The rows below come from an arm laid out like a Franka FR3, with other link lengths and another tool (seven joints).
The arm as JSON. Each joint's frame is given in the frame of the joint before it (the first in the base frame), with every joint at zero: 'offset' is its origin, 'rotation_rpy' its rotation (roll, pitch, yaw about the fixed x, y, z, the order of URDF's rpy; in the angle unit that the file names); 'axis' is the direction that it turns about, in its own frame. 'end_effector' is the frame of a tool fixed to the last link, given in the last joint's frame.
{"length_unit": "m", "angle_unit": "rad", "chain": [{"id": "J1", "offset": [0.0, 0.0, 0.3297], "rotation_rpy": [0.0, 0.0, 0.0], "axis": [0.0, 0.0, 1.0]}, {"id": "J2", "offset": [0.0, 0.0, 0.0], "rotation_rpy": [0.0, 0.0, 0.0], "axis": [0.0, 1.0, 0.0]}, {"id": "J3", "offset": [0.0, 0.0, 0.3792], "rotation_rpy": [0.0, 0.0, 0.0], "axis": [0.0, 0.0, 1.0]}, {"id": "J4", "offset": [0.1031, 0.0, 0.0], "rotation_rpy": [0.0, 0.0, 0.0], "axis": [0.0, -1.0, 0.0]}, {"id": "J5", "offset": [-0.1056, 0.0, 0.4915], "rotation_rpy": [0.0, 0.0, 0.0], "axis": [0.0, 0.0, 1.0]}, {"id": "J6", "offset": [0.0, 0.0, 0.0], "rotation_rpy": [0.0, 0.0, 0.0], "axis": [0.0, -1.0, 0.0]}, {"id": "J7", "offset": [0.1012, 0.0, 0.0], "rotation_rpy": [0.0, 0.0, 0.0], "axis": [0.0, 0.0, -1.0]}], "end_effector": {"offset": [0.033, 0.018, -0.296], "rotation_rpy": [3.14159, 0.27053, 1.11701]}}
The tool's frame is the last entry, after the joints.
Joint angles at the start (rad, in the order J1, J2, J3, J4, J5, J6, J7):
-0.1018, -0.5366, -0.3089, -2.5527, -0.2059, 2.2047, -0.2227
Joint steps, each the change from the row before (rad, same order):
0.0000, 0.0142, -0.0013, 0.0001, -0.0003, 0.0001, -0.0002
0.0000, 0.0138, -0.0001, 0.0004, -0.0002, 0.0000, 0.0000
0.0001, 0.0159, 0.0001, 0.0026, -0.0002, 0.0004, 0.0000
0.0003, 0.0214, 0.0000, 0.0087, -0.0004, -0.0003, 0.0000
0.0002, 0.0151, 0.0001, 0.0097, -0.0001, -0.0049, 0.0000
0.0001, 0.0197, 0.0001, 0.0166, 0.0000, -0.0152, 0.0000
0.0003, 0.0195, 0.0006, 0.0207, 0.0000, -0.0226, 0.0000
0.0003, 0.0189, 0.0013, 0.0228, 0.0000, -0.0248, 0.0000
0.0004, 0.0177, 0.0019, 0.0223, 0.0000, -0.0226, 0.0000
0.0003, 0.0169, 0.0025, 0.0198, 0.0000, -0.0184, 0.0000
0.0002, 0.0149, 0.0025, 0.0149, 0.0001, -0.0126, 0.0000
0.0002, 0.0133, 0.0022, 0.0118, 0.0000, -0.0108, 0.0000
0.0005, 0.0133, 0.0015, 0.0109, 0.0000, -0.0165, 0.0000
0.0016, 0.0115, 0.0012, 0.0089, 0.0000, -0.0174, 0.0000
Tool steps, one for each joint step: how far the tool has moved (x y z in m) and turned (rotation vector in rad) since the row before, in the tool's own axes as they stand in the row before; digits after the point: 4 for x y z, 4 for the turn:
0.0012, -0.0015, 0.0075, 0.0126, -0.0053, -0.0035
0.0016, -0.0014, 0.0069, 0.0116, -0.0055, -0.0040
0.0016, -0.0004, 0.0067, 0.0110, -0.0060, -0.0039
0.0012, 0.0020, 0.0064, 0.0108, -0.0078, -0.0034
0.0001, 0.0019, 0.0033, 0.0088, -0.0061, -0.0021
-0.0009, 0.0020, 0.0034, 0.0163, -0.0094, -0.0032
-0.0016, 0.0019, 0.0019, 0.0191, -0.0107, -0.0039
-0.0017, 0.0023, 0.0006, 0.0185, -0.0109, -0.0040
-0.0014, 0.0027, -0.0003, 0.0155, -0.0101, -0.0038
-0.0005, 0.0027, -0.0001, 0.0129, -0.0093, -0.0040
0.0003, 0.0022, 0.0007, 0.0102, -0.0076, -0.0038
0.0007, 0.0014, 0.0014, 0.0100, -0.0070, -0.0040
0.0005, -0.0007, 0.0028, 0.0163, -0.0081, -0.0056
0.0011, -0.0018, 0.0029, 0.0171, -0.0078, -0.0068

